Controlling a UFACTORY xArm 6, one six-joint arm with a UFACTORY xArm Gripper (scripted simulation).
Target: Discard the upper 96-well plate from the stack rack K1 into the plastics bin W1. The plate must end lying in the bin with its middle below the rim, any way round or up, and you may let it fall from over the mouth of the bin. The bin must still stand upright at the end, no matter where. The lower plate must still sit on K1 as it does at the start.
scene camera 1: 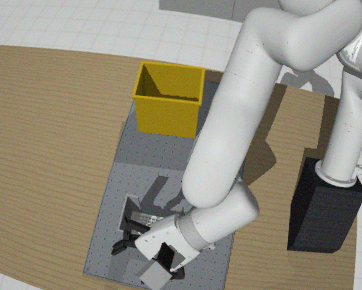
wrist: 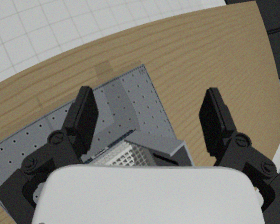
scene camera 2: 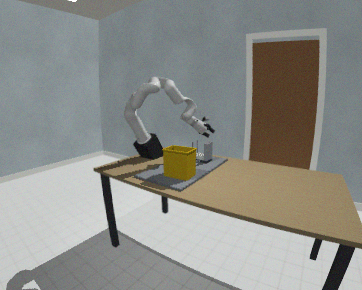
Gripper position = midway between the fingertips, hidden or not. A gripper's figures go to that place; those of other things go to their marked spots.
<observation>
My gripper point(scene camera 1: 128, 265) is 0.76 m from the lens. A yellow plastics bin W1 point(scene camera 1: 164, 82) is 1.08 m from the lens.
</observation>
